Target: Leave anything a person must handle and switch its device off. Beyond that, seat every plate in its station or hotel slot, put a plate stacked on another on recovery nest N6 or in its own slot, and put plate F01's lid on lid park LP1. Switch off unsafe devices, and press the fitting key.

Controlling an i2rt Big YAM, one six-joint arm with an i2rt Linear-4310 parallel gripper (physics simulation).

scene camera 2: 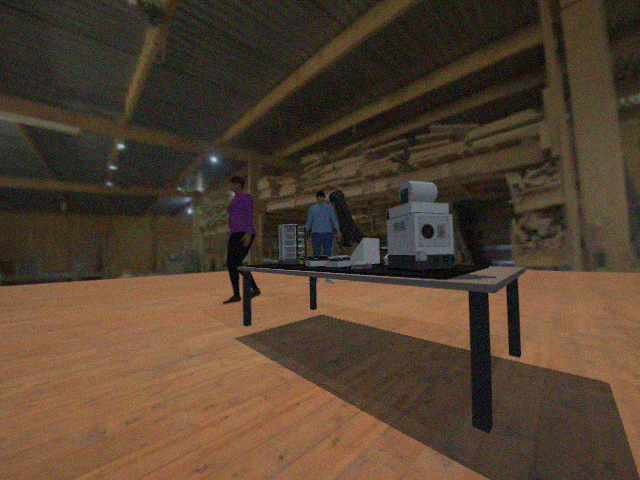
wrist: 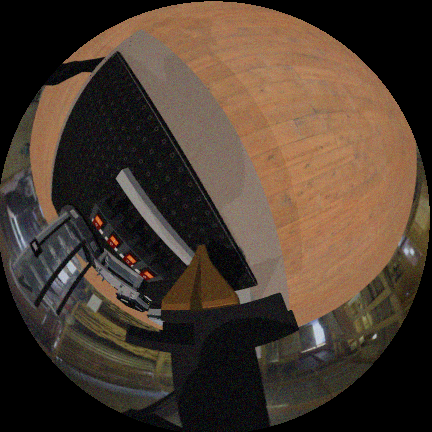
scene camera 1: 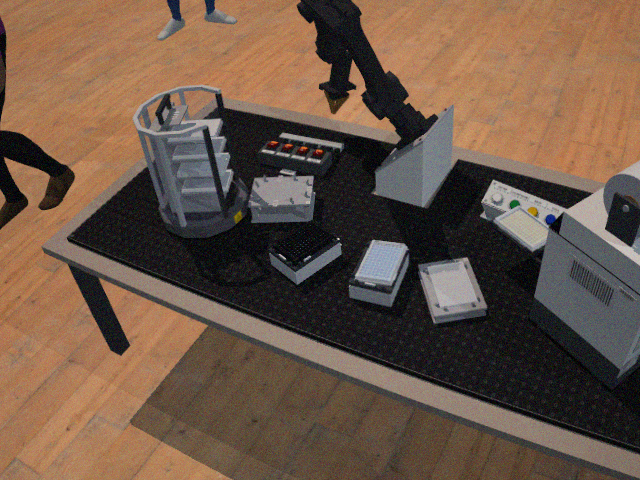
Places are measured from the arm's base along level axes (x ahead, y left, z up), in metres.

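Where they show: gripper, fingertip midpoint: (scene camera 2: 344, 254) (wrist: 202, 247) (scene camera 1: 333, 113); arm's base at its link origin: (scene camera 2: 365, 245) (scene camera 1: 418, 134).
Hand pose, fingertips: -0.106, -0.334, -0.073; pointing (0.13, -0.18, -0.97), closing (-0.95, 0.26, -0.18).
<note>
Things, the pixels of their top centre, and the offset from my fingertips, as dx, dy, dz. "spot": a spot on its surface instead.
- switch strip at a spot on its surface: (scene camera 1: 295, 159) spot: +0.222, +0.002, -0.032
- plate hotel at its top centre: (scene camera 1: 178, 101) (scene camera 2: 292, 223) +0.482, -0.132, +0.275
- black plate at its top centre: (scene camera 1: 303, 239) (wrist: 128, 305) +0.529, +0.229, -0.002
- pale blue plate at its top centre: (scene camera 1: 381, 258) +0.513, +0.427, +0.007
- cream plate at its top centre: (scene camera 1: 525, 225) +0.316, +0.699, +0.054
- key panel at its top centre: (scene camera 1: 528, 198) +0.165, +0.665, +0.013
- clear-topped box at its top centre: (scene camera 1: 280, 185) (wrist: 111, 285) +0.383, +0.064, +0.005
- clear-rimmed nest at a spot on its surface: (scene camera 1: 453, 290) spot: +0.494, +0.598, -0.037
- large grey machine at its top centre: (scene camera 2: 415, 182) +0.435, +0.932, +0.385
My gripper (scene camera 1: 337, 105) (wrist: 202, 247) is shut and empty, high above the table's back edge, behind the switch strip. The switch strip (scene camera 1: 295, 159) has several switches glowing orange; they also show in the wrist view. The plate hotel (scene camera 1: 212, 180) (wrist: 47, 260) stands at the left with shelves. A black plate (scene camera 1: 305, 243) sits tilted-looking on a white station. A pale blue plate (scene camera 1: 381, 262) sits on a station at the centre. A cream plate (scene camera 1: 523, 227) lies by the key panel (scene camera 1: 504, 198), which has green, yellow and blue keys. Labels N6 and LP1 cannot be read.
A clear-topped box (scene camera 1: 282, 198) stands beside the hotel. A clear-rimmed nest (scene camera 1: 453, 290) lies right of the blue plate. A large grey machine (scene camera 1: 584, 279) (scene camera 2: 419, 235) stands at the right. Two people (scene camera 2: 240, 227) (scene camera 2: 321, 222) stand beyond the table.
</note>
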